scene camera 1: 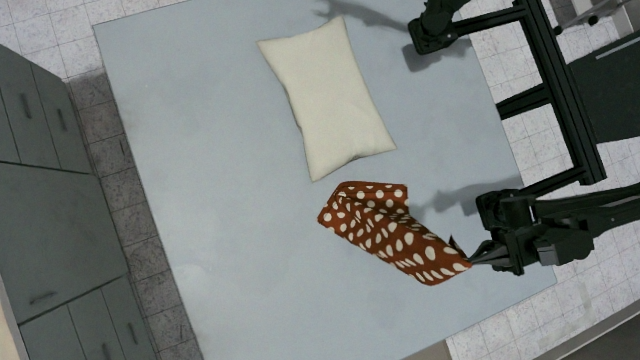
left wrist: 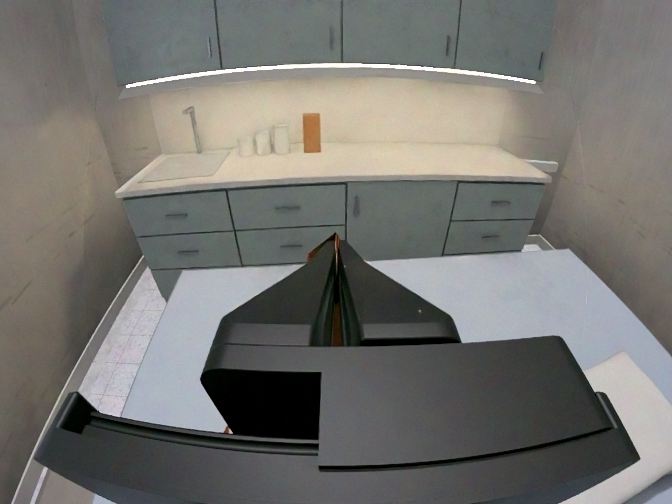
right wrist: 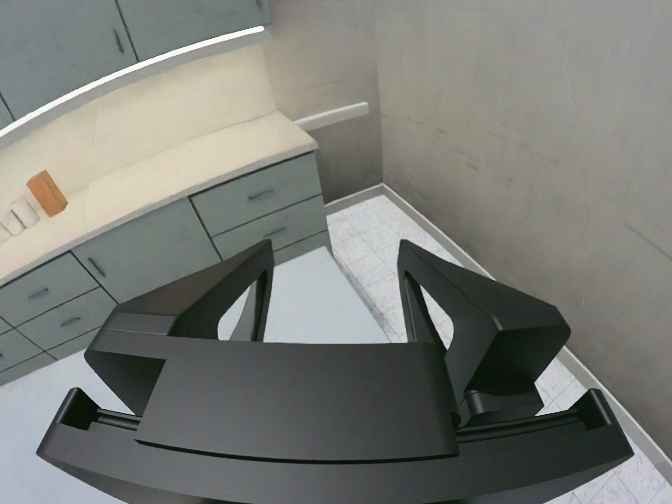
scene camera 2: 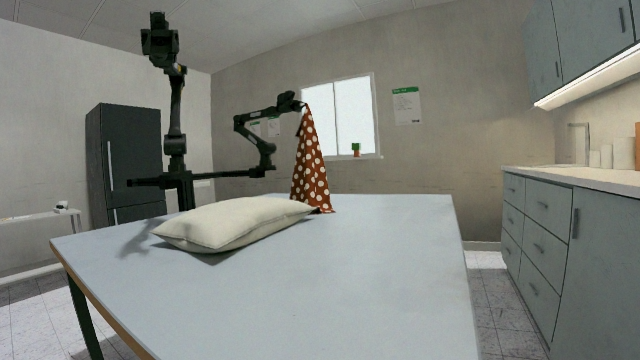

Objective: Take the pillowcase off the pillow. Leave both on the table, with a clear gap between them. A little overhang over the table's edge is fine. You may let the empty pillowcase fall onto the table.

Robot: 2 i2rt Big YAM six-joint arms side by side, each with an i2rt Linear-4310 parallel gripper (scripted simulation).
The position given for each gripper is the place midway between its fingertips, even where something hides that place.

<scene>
In view: the left gripper (scene camera 1: 468,262), the right gripper (scene camera 2: 162,31), a cream pillow (scene camera 1: 332,107) and a red-brown pillowcase (scene camera 1: 373,216).
The cream pillow shows as well in scene camera 2 (scene camera 2: 230,224). The red-brown pillowcase also shows in the left wrist view (left wrist: 337,342) and in scene camera 2 (scene camera 2: 309,185). The left gripper is seen too in the left wrist view (left wrist: 336,253).
</scene>
